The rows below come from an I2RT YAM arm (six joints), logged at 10 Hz.
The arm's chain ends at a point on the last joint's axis. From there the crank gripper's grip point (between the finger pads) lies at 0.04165 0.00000 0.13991 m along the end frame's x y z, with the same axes.
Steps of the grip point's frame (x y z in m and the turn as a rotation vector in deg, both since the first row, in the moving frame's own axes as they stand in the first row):
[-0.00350 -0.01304 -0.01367 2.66 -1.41 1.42]
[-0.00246 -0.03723 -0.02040 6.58 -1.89 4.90]
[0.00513 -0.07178 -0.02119 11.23 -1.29 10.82]
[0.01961 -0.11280 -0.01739 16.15 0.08 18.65]
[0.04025 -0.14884 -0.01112 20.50 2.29 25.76]
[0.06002 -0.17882 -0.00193 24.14 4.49 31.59]
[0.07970 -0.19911 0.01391 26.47 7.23 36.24]
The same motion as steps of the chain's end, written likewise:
[-0.00011 -0.00751 -0.01453 2.66 -1.41 1.42]
[0.00163 -0.02449 -0.02098 6.58 -1.89 4.90]
[0.00642 -0.05208 -0.02018 11.23 -1.29 10.82]
[0.01527 -0.08775 -0.01374 16.15 0.08 18.65]
[0.02814 -0.12072 -0.00399 20.50 2.29 25.76]
[0.04053 -0.14925 0.00876 24.14 4.49 31.59]
[0.05267 -0.17116 0.02808 26.47 7.23 36.24]

